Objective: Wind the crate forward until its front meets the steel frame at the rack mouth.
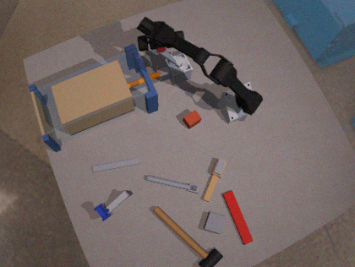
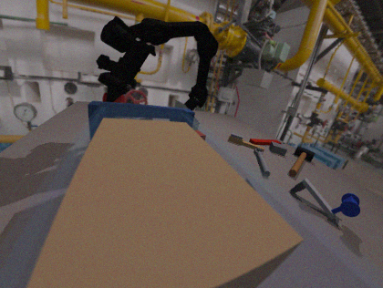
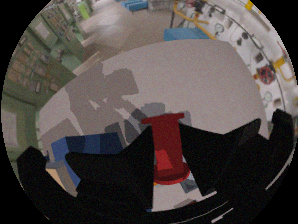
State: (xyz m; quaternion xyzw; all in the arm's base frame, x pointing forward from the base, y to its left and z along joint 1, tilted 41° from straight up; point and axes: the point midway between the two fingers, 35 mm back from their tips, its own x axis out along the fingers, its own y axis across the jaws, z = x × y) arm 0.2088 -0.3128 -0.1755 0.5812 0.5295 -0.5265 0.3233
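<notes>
Now: the red-knobbed crank 10 mm behind my gripper tip, 50 mm to the left of it and 30 mm below it. The rest, counted from my gripper tip: blue steel frame: 120 mm ahead, 100 mm to the left, 30 mm below; then red knob: 20 mm to the left; then grey winch: 50 mm behind, 100 mm to the left, 100 mm below.
</notes>
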